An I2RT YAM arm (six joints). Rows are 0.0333 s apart.
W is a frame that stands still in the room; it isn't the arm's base.
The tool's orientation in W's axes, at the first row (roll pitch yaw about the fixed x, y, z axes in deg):
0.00 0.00 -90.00
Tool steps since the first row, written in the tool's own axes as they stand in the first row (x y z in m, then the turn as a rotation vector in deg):
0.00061 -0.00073 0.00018 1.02 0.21 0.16
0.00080 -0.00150 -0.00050 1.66 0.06 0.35
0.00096 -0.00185 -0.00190 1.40 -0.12 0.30
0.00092 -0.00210 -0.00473 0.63 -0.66 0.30
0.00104 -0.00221 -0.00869 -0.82 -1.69 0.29
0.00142 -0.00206 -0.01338 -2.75 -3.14 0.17
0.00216 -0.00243 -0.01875 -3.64 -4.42 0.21
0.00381 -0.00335 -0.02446 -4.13 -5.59 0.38
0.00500 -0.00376 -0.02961 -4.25 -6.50 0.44
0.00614 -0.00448 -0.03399 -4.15 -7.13 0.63
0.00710 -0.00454 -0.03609 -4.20 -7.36 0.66
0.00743 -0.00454 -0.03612 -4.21 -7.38 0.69
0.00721 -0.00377 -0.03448 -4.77 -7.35 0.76
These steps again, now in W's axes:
-0.00073 -0.00061 0.00018 0.21 -1.02 0.16
-0.00150 -0.00080 -0.00050 0.06 -1.66 0.35
-0.00185 -0.00096 -0.00190 -0.12 -1.40 0.30
-0.00210 -0.00092 -0.00473 -0.66 -0.63 0.30
-0.00221 -0.00104 -0.00869 -1.69 0.82 0.29
-0.00206 -0.00142 -0.01338 -3.14 2.75 0.17
-0.00243 -0.00216 -0.01875 -4.42 3.64 0.21
-0.00335 -0.00381 -0.02446 -5.59 4.13 0.38
-0.00376 -0.00500 -0.02961 -6.50 4.25 0.44
-0.00448 -0.00614 -0.03399 -7.13 4.15 0.63
-0.00454 -0.00710 -0.03609 -7.36 4.20 0.66
-0.00454 -0.00743 -0.03612 -7.38 4.21 0.69
-0.00377 -0.00721 -0.03448 -7.35 4.77 0.76

